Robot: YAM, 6 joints.
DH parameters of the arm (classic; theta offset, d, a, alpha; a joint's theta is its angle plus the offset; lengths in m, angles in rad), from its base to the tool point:
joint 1: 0 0.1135 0.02 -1.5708
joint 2: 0 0 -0.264 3.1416
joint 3: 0.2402 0 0.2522 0
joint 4: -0.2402 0 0.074 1.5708
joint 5: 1.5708 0 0 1.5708
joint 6: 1.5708 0.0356 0 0
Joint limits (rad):
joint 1: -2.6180..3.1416
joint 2: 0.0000..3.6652
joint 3: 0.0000..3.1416
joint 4: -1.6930..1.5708
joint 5: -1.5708..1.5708
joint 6: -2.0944..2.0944
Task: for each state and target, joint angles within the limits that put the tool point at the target. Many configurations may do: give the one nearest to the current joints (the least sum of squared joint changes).
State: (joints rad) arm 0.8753 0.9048 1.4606 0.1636 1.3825 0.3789
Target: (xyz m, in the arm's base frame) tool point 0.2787 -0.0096 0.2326
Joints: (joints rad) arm 0.0910 1.4057 0.7816 0.0085 1.3695 0.3789
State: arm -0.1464 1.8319 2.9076 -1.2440 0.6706 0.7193
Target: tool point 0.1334 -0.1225 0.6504
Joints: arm -0.6136 1.7509 3.0232 -1.0179 0.7149 0.7193
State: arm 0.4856 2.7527 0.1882 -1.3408 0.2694 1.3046
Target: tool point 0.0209 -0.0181 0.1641
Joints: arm 0.0667 2.6025 0.0000 -1.6347 0.5781 1.3046
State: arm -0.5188 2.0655 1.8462 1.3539 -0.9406 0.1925
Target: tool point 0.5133 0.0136 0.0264
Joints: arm -0.0298 2.7334 1.5883 1.2129 -0.9480 0.1925
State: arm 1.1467 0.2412 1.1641 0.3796 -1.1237 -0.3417
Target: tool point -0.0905 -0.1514 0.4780
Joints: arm 1.2154 0.1171 1.2044 0.3934 -1.1283 -0.3417
